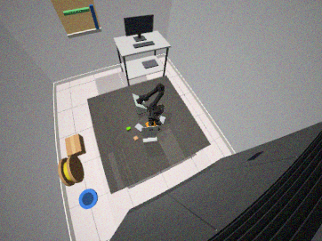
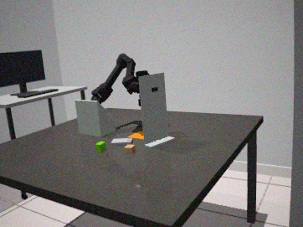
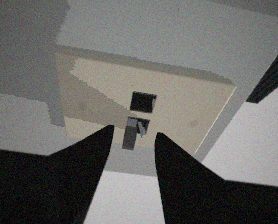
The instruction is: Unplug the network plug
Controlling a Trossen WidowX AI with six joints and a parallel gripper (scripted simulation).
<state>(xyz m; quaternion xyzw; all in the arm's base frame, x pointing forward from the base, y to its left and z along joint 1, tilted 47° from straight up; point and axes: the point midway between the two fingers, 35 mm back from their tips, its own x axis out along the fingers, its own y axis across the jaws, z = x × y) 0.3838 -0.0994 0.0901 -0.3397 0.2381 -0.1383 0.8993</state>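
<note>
Now: gripper tip 10 mm short of the grey network plug. The rest, counted from my gripper tip: upright panel (30 mm ahead, 110 mm below); then orange marked square (130 mm behind, 80 mm to the left, 270 mm below).
</note>
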